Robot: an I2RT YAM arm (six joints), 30 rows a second.
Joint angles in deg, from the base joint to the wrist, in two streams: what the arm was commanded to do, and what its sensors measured. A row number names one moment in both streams.
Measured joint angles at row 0: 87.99, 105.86, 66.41, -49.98, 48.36, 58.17
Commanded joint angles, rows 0 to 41: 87.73, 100.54, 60.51, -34.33, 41.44, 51.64; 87.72, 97.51, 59.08, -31.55, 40.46, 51.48; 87.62, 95.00, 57.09, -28.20, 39.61, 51.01; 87.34, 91.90, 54.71, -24.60, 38.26, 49.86; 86.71, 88.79, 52.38, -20.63, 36.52, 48.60; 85.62, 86.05, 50.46, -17.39, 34.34, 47.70; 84.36, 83.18, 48.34, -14.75, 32.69, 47.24; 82.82, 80.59, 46.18, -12.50, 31.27, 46.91; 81.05, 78.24, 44.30, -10.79, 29.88, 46.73; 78.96, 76.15, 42.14, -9.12, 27.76, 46.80; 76.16, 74.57, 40.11, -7.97, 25.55, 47.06; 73.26, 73.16, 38.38, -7.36, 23.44, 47.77; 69.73, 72.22, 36.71, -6.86, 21.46, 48.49; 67.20, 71.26, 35.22, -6.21, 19.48, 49.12; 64.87, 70.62, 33.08, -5.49, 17.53, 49.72; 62.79, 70.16, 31.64, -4.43, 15.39, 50.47; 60.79, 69.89, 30.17, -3.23, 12.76, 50.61; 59.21, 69.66, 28.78, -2.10, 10.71, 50.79; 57.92, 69.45, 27.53, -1.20, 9.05, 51.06; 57.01, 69.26, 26.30, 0.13, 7.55, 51.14; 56.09, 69.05, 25.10, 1.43, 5.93, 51.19; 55.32, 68.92, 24.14, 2.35, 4.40, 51.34; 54.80, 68.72, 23.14, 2.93, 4.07, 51.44; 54.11, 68.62, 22.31, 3.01, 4.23, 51.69; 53.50, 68.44, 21.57, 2.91, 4.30, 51.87; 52.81, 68.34, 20.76, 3.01, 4.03, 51.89; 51.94, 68.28, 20.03, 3.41, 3.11, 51.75; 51.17, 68.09, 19.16, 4.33, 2.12, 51.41; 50.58, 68.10, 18.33, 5.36, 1.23, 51.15; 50.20, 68.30, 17.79, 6.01, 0.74, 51.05; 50.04, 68.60, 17.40, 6.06, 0.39, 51.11; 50.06, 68.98, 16.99, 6.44, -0.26, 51.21; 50.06, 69.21, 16.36, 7.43, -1.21, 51.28; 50.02, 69.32, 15.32, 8.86, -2.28, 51.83; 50.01, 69.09, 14.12, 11.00, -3.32, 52.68; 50.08, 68.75, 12.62, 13.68, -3.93, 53.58; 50.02, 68.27, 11.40, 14.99, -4.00, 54.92; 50.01, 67.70, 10.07, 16.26, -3.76, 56.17; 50.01, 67.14, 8.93, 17.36, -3.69, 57.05; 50.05, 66.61, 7.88, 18.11, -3.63, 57.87; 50.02, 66.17, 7.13, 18.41, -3.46, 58.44; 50.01, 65.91, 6.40, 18.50, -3.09, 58.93
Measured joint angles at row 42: 50.04, 66.50, 10.74, 18.59, -2.11, 55.72
